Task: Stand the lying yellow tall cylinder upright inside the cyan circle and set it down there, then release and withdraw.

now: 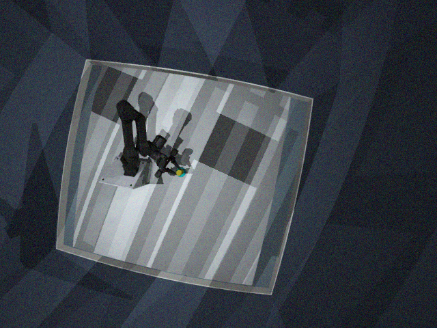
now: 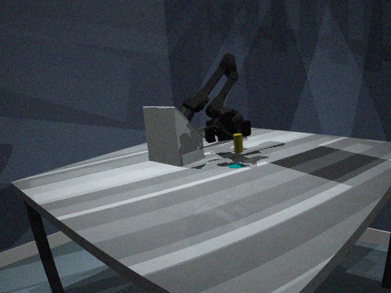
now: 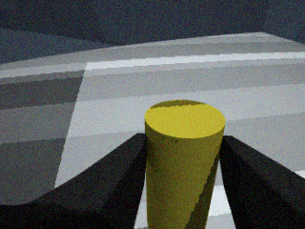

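My gripper tip is 1 cm past the cyan circle, 1 cm to the left of it and 11 cm above it. The rest, counted from my gripper tip: yellow tall cylinder 2 cm below.
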